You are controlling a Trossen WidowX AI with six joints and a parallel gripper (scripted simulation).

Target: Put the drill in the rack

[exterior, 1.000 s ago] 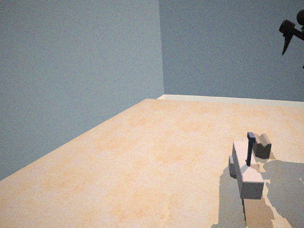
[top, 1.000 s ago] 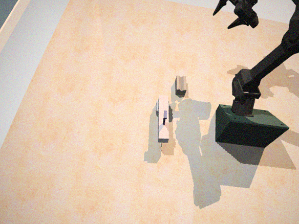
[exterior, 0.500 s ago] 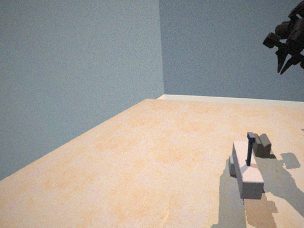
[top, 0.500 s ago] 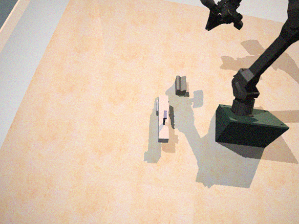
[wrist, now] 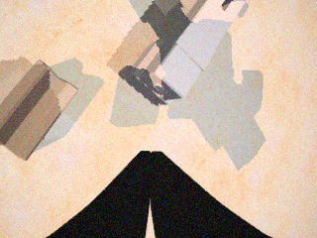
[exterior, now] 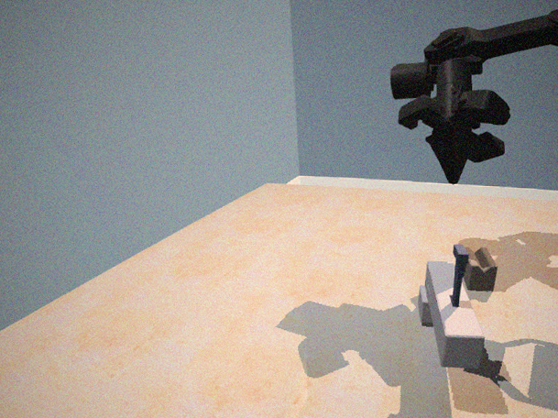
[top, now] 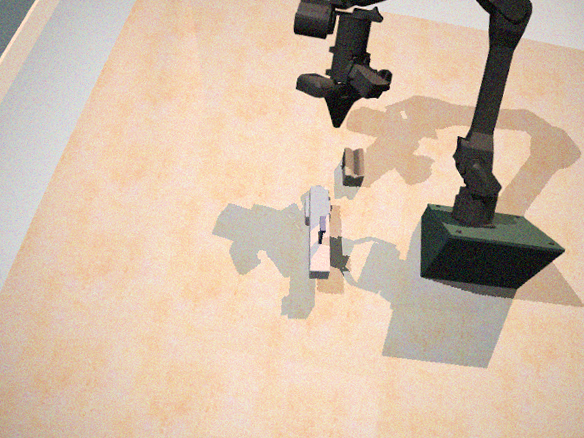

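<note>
Now: gripper tip 20 mm short of the dark key, 200 mm to the right of it and 50 mm above it. Also, from my gripper tip: drill 20 mm ahead, 150 mm to the left, 100 mm below; rack 50 mm behind, 140 mm below.
</note>
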